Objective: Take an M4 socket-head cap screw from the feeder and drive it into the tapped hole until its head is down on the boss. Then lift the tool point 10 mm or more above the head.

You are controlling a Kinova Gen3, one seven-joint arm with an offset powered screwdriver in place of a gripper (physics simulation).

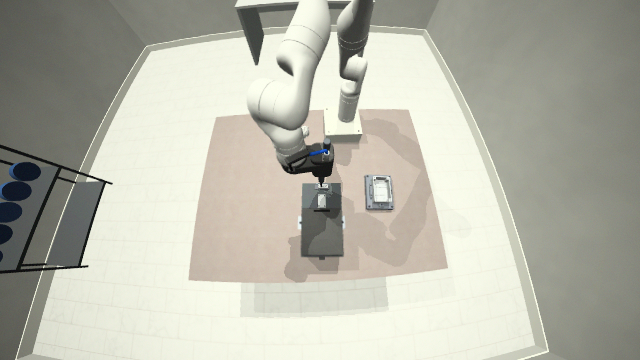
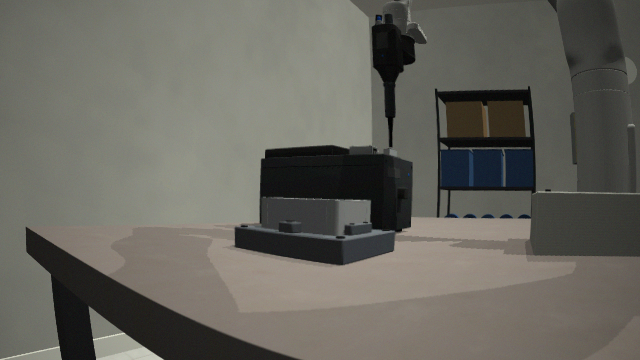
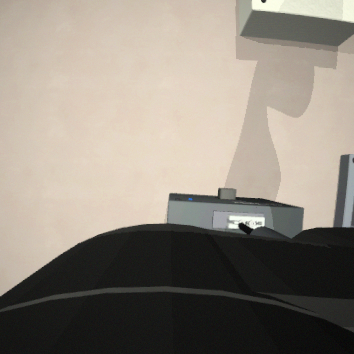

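The black screwdriver [image 1: 321, 184] [image 2: 390, 145] [image 3: 242, 226] stands upright with its bit tip at the small light pick-up block [image 2: 391, 151] on one end of the dark feeder [image 1: 322, 235] [image 2: 320, 180] [image 3: 190, 212]. The tip is at or just above the block; any gap is too small to tell. No M4 screw can be made out at the tip. The light grey housing [image 1: 382, 191] [image 2: 300, 214] sits in the blue-grey fixture plate [image 1: 370, 205] [image 2: 290, 248] beside the feeder. Its boss and tapped hole are too small to make out.
The arm's pale base block [image 1: 343, 137] [image 2: 582, 225] [image 3: 295, 30] stands behind the feeder on the pinkish table [image 1: 240, 200] [image 2: 450, 290] [image 3: 100, 125]. A light raised block [image 1: 321, 201] [image 2: 363, 149] sits on the feeder's top. A shelf rack [image 2: 485, 141] stands in the background.
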